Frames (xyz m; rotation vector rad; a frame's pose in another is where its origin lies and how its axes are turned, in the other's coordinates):
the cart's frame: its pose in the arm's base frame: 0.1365 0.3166 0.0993 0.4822 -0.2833 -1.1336
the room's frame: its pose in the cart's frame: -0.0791 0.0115 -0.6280 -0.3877 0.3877 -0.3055
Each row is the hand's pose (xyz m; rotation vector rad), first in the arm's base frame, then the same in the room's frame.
Working: the arm's base frame: its pose in the room's frame: 0.1720 -0.4602 0.6248 -0.3956 -0.3550 1.3244

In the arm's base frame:
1: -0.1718 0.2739 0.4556 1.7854 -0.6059 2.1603
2: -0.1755 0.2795 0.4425 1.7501 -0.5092 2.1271
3: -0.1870 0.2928 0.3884 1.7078 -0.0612 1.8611
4: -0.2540 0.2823 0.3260 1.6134 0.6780 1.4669
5: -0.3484 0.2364 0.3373 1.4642 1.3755 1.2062
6: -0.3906 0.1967 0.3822 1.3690 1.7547 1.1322
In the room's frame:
1: -0.3119 -0.5396 0.8926 -1.2038 -0.8872 -2.1150
2: -0.3114 -0.5431 0.8783 -1.1520 -0.9471 -2.1889
3: -0.3000 -0.5559 0.8240 -0.9900 -1.3482 -2.4571
4: -0.2758 -0.6282 0.7723 0.4417 1.8486 2.1912
5: -0.2614 -0.7286 0.8015 -0.1147 2.1864 1.6516
6: -0.2570 -0.7742 0.8587 -0.3931 2.3900 1.3592

